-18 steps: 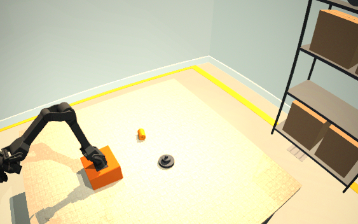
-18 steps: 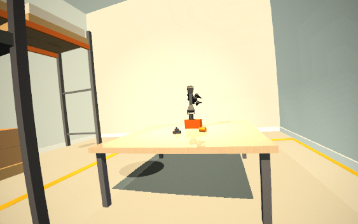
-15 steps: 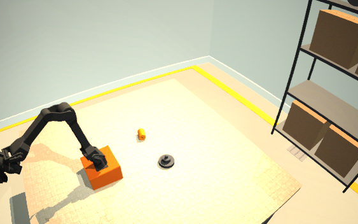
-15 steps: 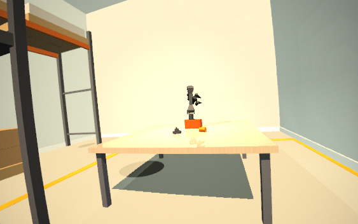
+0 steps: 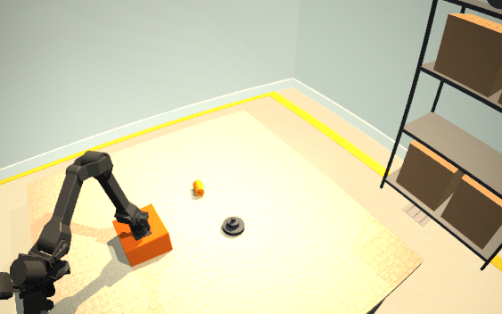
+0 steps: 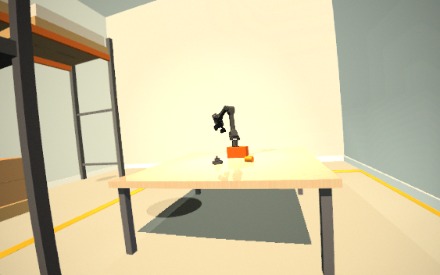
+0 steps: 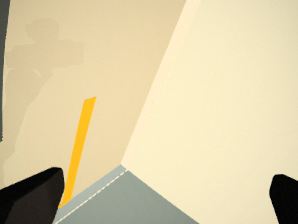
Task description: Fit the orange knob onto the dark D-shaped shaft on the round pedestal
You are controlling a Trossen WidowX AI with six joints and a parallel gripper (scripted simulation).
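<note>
Now: gripper tip 750 mm short of the orange knob, 380 mm to the right of it and 250 mm above it. Round my gripper tip: pedestal (770 mm ahead, 240 mm below, 130 mm to the left).
</note>
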